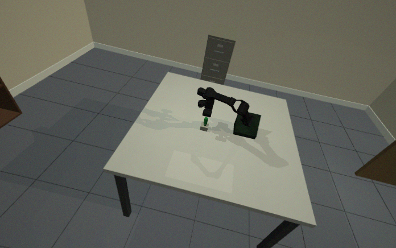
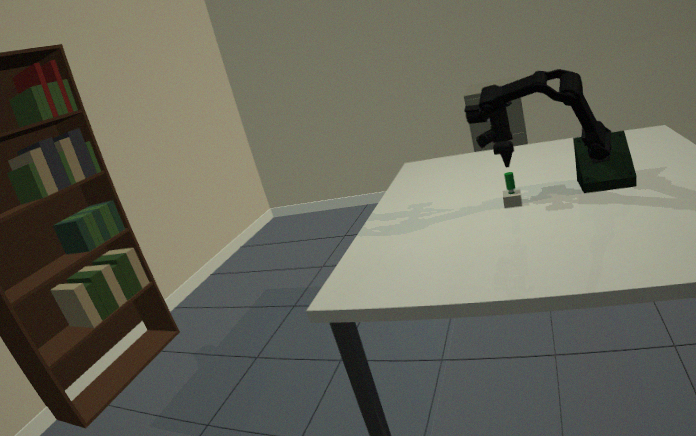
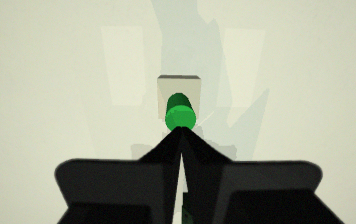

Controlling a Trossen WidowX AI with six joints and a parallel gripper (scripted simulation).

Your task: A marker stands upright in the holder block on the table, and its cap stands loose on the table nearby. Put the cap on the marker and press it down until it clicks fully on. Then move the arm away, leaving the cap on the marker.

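My gripper tip is now 5 cm above the green cap. Round my gripper tip: holder block (11 cm below).
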